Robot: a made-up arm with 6 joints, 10 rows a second.
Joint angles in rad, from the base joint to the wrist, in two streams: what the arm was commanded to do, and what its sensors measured. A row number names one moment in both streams.
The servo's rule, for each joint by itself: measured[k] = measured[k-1] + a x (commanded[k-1-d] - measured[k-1]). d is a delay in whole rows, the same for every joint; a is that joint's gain. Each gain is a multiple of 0.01, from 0.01 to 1. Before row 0 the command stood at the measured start. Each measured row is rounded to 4 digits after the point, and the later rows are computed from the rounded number. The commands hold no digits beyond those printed.
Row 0, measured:
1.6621 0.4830 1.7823 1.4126 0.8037 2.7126
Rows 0 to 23, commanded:
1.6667 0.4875 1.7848 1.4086 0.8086 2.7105
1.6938 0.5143 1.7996 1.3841 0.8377 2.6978
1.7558 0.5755 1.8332 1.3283 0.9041 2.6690
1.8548 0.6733 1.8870 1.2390 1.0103 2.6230
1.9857 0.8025 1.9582 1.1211 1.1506 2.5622
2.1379 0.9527 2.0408 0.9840 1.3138 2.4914
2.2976 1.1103 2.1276 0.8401 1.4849 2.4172
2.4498 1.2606 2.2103 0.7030 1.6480 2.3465
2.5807 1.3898 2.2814 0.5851 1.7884 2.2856
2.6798 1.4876 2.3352 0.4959 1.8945 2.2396
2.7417 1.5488 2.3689 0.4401 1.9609 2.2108
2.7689 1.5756 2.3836 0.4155 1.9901 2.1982
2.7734 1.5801 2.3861 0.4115 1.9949 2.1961
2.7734 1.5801 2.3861 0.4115 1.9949 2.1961
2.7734 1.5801 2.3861 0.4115 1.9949 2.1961
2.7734 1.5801 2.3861 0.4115 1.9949 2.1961
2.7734 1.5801 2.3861 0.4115 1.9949 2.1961
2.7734 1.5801 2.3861 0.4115 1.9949 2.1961
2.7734 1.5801 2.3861 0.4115 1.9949 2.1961
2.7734 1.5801 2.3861 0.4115 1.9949 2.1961
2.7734 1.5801 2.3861 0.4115 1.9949 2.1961
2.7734 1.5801 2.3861 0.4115 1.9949 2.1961
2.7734 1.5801 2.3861 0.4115 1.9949 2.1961
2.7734 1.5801 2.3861 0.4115 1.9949 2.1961
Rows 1 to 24, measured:
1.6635 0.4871 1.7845 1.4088 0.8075 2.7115
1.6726 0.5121 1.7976 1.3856 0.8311 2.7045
1.6976 0.5704 1.8286 1.3317 0.8880 2.6864
1.7448 0.6651 1.8794 1.2446 0.9834 2.6541
1.8171 0.7915 1.9480 1.1285 1.1138 2.6072
1.9133 0.9398 2.0287 0.9927 1.2698 2.5481
2.0286 1.0967 2.1147 0.8493 1.4376 2.4813
2.1550 1.2475 2.1979 0.7118 1.6017 2.4126
2.2827 1.3784 2.2705 0.5927 1.7473 2.3478
2.4018 1.4789 2.3268 0.5017 1.8621 2.2926
2.5038 1.5432 2.3634 0.4438 1.9392 2.2509
2.5833 1.5730 2.3810 0.4172 1.9789 2.2240
2.6403 1.5795 2.3854 0.4118 1.9914 2.2098
2.6802 1.5801 2.3860 0.4115 1.9941 2.2028
2.7082 1.5801 2.3861 0.4115 1.9947 2.1994
2.7278 1.5801 2.3861 0.4115 1.9949 2.1977
2.7415 1.5801 2.3861 0.4115 1.9949 2.1969
2.7511 1.5801 2.3861 0.4115 1.9949 2.1965
2.7578 1.5801 2.3861 0.4115 1.9949 2.1963
2.7625 1.5801 2.3861 0.4115 1.9949 2.1962
2.7658 1.5801 2.3861 0.4115 1.9949 2.1961
2.7681 1.5801 2.3861 0.4115 1.9949 2.1961
2.7697 1.5801 2.3861 0.4115 1.9949 2.1961
2.7708 1.5801 2.3861 0.4115 1.9949 2.1961
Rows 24 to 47, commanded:
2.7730 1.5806 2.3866 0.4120 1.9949 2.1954
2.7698 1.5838 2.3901 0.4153 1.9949 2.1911
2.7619 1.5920 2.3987 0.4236 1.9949 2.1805
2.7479 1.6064 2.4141 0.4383 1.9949 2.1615
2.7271 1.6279 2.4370 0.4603 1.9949 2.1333
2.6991 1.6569 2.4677 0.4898 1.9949 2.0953
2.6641 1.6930 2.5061 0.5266 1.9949 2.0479
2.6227 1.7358 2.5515 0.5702 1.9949 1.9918
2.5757 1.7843 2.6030 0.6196 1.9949 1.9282
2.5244 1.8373 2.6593 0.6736 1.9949 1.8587
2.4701 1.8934 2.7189 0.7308 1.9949 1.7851
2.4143 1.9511 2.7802 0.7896 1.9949 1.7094
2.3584 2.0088 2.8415 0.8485 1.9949 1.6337
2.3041 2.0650 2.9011 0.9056 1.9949 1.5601
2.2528 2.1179 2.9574 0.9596 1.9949 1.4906
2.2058 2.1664 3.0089 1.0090 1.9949 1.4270
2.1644 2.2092 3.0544 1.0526 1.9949 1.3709
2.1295 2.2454 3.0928 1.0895 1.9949 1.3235
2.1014 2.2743 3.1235 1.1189 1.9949 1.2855
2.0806 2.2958 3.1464 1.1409 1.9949 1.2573
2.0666 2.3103 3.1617 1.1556 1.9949 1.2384
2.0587 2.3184 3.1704 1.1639 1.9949 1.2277
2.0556 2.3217 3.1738 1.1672 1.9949 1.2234
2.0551 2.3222 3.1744 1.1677 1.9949 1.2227
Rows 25 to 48, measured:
2.7715 1.5806 2.3865 0.4120 1.9949 2.1957
2.7710 1.5835 2.3896 0.4151 1.9949 2.1934
2.7683 1.5913 2.3975 0.4231 1.9949 2.1868
2.7622 1.6052 2.4119 0.4374 1.9949 2.1739
2.7517 1.6261 2.4337 0.4589 1.9949 2.1532
2.7359 1.6544 2.4633 0.4879 1.9949 2.1237
2.7144 1.6899 2.5005 0.5243 1.9949 2.0850
2.6869 1.7321 2.5449 0.5674 1.9949 2.0375
2.6535 1.7801 2.5954 0.6165 1.9949 1.9818
2.6148 1.8327 2.6510 0.6702 1.9949 1.9190
2.5714 1.8885 2.7101 0.7272 1.9949 1.8507
2.5243 1.9461 2.7711 0.7859 1.9949 1.7786
2.4745 2.0038 2.8323 0.8447 1.9949 1.7047
2.4234 2.0601 2.8922 0.9019 1.9949 1.6310
2.3722 2.1133 2.9489 0.9561 1.9949 1.5594
2.3223 2.1622 3.0011 1.0058 1.9949 1.4919
2.2749 2.2054 3.0475 1.0498 1.9949 1.4302
2.2313 2.2422 3.0869 1.0871 1.9949 1.3758
2.1923 2.2717 3.1187 1.1170 1.9949 1.3297
2.1588 2.2939 3.1428 1.1395 1.9949 1.2928
2.1311 2.3090 3.1592 1.1546 1.9949 1.2651
2.1094 2.3176 3.1689 1.1633 1.9949 1.2460
2.0933 2.3214 3.1732 1.1670 1.9949 1.2345
2.0818 2.3221 3.1742 1.1677 1.9949 1.2285

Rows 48 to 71, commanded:
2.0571 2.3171 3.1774 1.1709 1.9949 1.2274
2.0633 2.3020 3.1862 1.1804 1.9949 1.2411
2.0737 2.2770 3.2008 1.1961 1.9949 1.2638
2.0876 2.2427 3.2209 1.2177 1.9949 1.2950
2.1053 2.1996 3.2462 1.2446 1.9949 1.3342
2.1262 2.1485 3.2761 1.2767 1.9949 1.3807
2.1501 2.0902 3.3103 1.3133 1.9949 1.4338
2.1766 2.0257 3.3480 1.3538 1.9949 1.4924
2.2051 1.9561 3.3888 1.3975 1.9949 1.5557
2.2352 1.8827 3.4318 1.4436 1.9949 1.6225
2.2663 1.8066 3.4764 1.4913 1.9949 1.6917
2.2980 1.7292 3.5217 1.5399 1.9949 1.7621
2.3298 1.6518 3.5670 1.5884 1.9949 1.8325
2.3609 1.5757 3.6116 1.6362 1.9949 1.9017
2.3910 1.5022 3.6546 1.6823 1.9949 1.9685
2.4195 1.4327 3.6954 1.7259 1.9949 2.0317
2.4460 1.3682 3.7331 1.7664 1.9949 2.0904
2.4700 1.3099 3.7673 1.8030 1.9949 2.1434
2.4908 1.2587 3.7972 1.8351 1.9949 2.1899
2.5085 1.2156 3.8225 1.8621 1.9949 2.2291
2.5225 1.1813 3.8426 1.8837 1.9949 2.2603
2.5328 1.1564 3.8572 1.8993 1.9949 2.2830
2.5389 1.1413 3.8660 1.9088 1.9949 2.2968
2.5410 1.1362 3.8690 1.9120 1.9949 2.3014
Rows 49 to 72, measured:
2.0744 2.3175 3.1770 1.1707 1.9949 1.2279
2.0711 2.3032 3.1850 1.1798 1.9949 1.2346
2.0719 2.2791 3.1987 1.1951 1.9949 1.2495
2.0766 2.2456 3.2180 1.2163 1.9949 1.2727
2.0852 2.2033 3.2425 1.2429 1.9949 1.3041
2.0975 2.1529 3.2717 1.2747 1.9949 1.3432
2.1133 2.0952 3.3053 1.3110 1.9949 1.3894
2.1323 2.0313 3.3424 1.3512 1.9949 1.4419
2.1541 1.9621 3.3828 1.3947 1.9949 1.4999
2.1784 1.8891 3.4254 1.4407 1.9949 1.5624
2.2048 1.8132 3.4698 1.4883 1.9949 1.6283
2.2328 1.7359 3.5150 1.5368 1.9949 1.6965
2.2619 1.6585 3.5602 1.5853 1.9949 1.7659
2.2916 1.5823 3.6049 1.6331 1.9949 1.8352
2.3214 1.5086 3.6481 1.6793 1.9949 1.9032
2.3508 1.4388 3.6893 1.7231 1.9949 1.9687
2.3794 1.3738 3.7274 1.7638 1.9949 2.0308
2.4066 1.3150 3.7621 1.8006 1.9949 2.0882
2.4319 1.2632 3.7926 1.8330 1.9949 2.1401
2.4549 1.2194 3.8186 1.8604 1.9949 2.1855
2.4752 1.1843 3.8395 1.8823 1.9949 2.2236
2.4925 1.1586 3.8549 1.8983 1.9949 2.2539
2.5064 1.1427 3.8646 1.9082 1.9949 2.2758
2.5168 1.1367 3.8684 1.9118 1.9949 2.2889

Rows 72 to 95, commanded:
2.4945 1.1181 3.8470 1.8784 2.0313 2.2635
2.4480 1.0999 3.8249 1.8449 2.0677 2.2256
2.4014 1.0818 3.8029 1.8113 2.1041 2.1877
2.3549 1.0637 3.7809 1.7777 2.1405 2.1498
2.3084 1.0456 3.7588 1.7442 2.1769 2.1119
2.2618 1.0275 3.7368 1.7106 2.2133 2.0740
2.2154 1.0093 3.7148 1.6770 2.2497 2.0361
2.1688 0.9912 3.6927 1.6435 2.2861 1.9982
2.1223 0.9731 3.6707 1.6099 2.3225 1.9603
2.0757 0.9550 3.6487 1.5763 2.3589 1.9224
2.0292 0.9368 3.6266 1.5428 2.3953 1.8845
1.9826 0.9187 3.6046 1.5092 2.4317 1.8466
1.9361 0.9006 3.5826 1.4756 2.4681 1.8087
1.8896 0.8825 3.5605 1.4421 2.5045 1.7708
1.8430 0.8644 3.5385 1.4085 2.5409 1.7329
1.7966 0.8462 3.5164 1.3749 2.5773 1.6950
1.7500 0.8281 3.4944 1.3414 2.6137 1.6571
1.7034 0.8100 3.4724 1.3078 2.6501 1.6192
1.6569 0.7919 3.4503 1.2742 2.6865 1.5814
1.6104 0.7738 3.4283 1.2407 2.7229 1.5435
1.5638 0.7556 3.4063 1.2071 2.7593 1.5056
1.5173 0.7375 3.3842 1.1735 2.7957 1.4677
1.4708 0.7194 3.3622 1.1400 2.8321 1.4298
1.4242 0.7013 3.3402 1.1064 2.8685 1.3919
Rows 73 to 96, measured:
2.5101 1.1196 3.8498 1.8804 2.0233 2.2759
2.4915 1.1015 3.8281 1.8470 2.0579 2.2502
2.4645 1.0834 3.8062 1.8134 2.0939 2.2183
2.4316 1.0653 3.7842 1.7798 2.1302 2.1834
2.3946 1.0472 3.7621 1.7463 2.1666 2.1469
2.3548 1.0291 3.7401 1.7127 2.2030 2.1097
2.3130 1.0109 3.7181 1.6791 2.2394 2.0722
2.2697 0.9928 3.6960 1.6456 2.2758 2.0345
2.2255 0.9747 3.6740 1.6120 2.3122 1.9967
2.1806 0.9566 3.6520 1.5784 2.3486 1.9588
2.1352 0.9384 3.6299 1.5449 2.3850 1.9209
2.0894 0.9203 3.6079 1.5113 2.4214 1.8830
2.0434 0.9022 3.5859 1.4777 2.4578 1.8451
1.9973 0.8841 3.5638 1.4442 2.4942 1.8072
1.9510 0.8660 3.5418 1.4106 2.5306 1.7693
1.9047 0.8478 3.5197 1.3770 2.5670 1.7314
1.8583 0.8297 3.4977 1.3435 2.6034 1.6935
1.8118 0.8116 3.4757 1.3099 2.6398 1.6556
1.7653 0.7935 3.4536 1.2763 2.6762 1.6178
1.7188 0.7754 3.4316 1.2428 2.7126 1.5799
1.6723 0.7572 3.4096 1.2092 2.7490 1.5420
1.6258 0.7391 3.3875 1.1756 2.7854 1.5041
1.5793 0.7210 3.3655 1.1421 2.8218 1.4662
1.5328 0.7029 3.3435 1.1085 2.8582 1.4283

